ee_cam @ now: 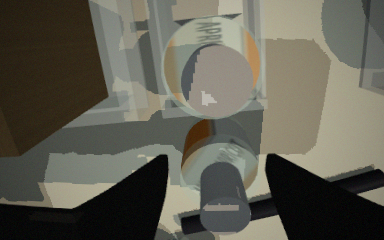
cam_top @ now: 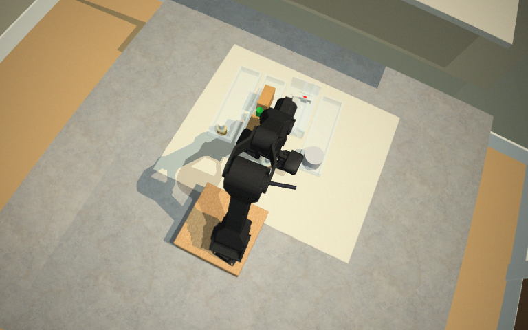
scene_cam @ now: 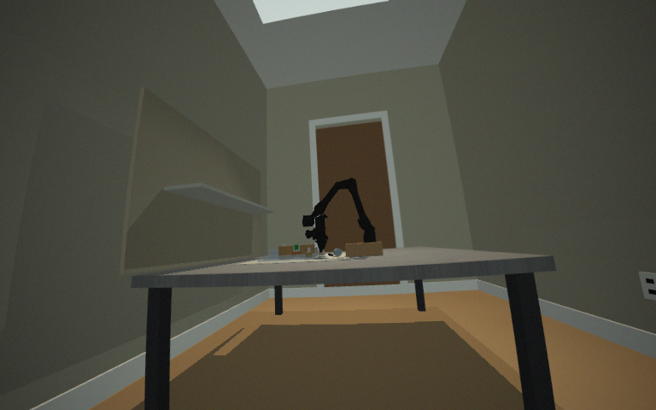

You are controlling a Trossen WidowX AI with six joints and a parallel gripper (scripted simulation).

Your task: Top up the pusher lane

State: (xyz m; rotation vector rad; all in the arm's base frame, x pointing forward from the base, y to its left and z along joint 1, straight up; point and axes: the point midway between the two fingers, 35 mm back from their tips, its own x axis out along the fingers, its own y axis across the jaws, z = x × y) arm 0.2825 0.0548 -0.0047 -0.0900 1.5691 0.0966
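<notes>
The dark rod is 5 cm to the right of my gripper tip, 4 cm behind it and 2 cm below it. From my gripper tip the other things lie so: wide grey cylinder (11 cm to the right, 9 cm ahead); small jar (18 cm to the left, 2 cm ahead, 1 cm above).
</notes>
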